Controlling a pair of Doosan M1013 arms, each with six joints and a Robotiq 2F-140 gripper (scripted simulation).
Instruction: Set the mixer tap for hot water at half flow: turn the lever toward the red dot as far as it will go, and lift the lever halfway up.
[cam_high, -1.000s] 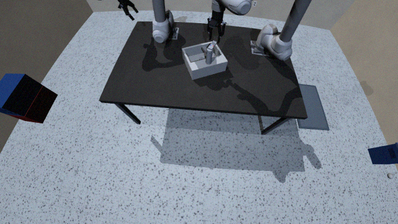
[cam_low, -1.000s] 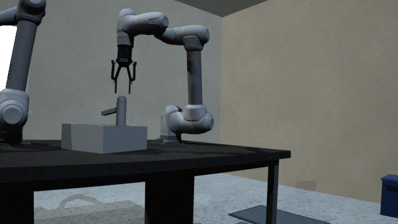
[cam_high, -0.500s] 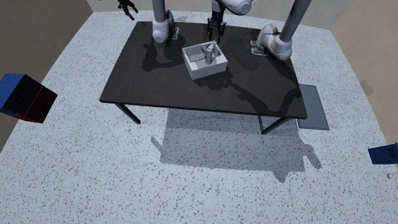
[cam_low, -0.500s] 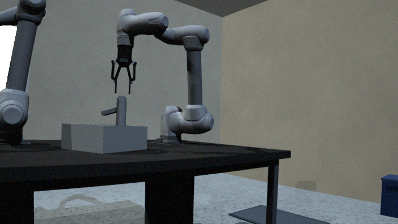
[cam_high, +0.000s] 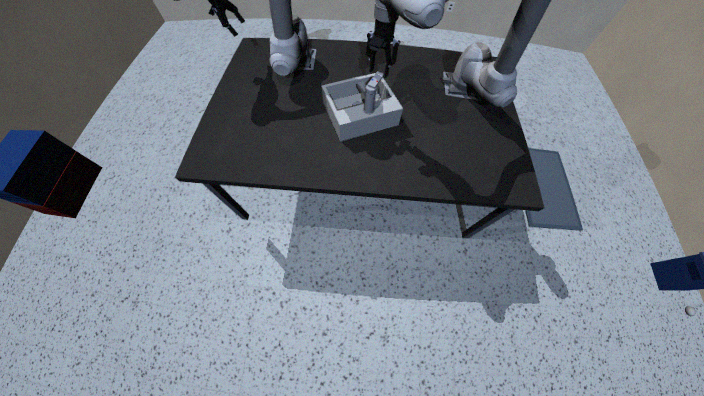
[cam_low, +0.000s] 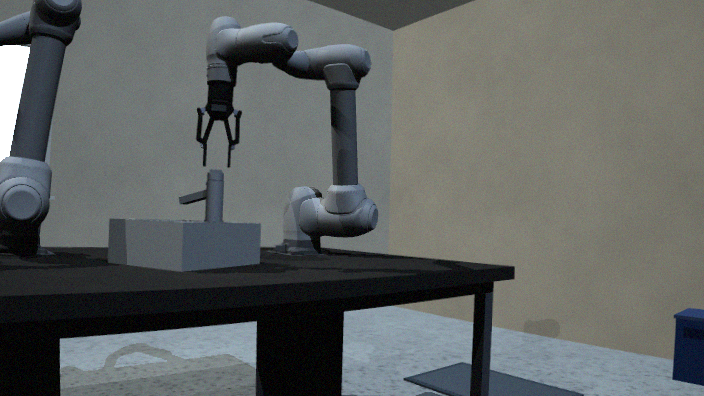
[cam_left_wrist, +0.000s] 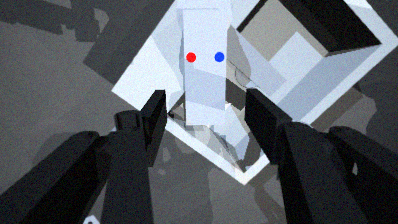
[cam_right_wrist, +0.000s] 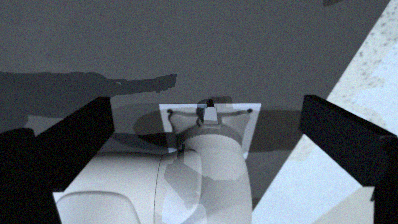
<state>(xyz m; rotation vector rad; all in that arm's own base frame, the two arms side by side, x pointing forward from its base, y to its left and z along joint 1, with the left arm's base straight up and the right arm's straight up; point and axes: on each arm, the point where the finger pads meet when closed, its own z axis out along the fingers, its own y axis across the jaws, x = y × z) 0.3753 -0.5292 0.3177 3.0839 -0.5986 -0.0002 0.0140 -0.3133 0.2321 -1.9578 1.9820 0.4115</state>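
The flat lever is 30 mm ahead of my left hand, 10 mm to the right of it and 40 mm below it. From my left hand the other things lie so: white basin 30 mm behind, 80 mm to the right, 280 mm below.
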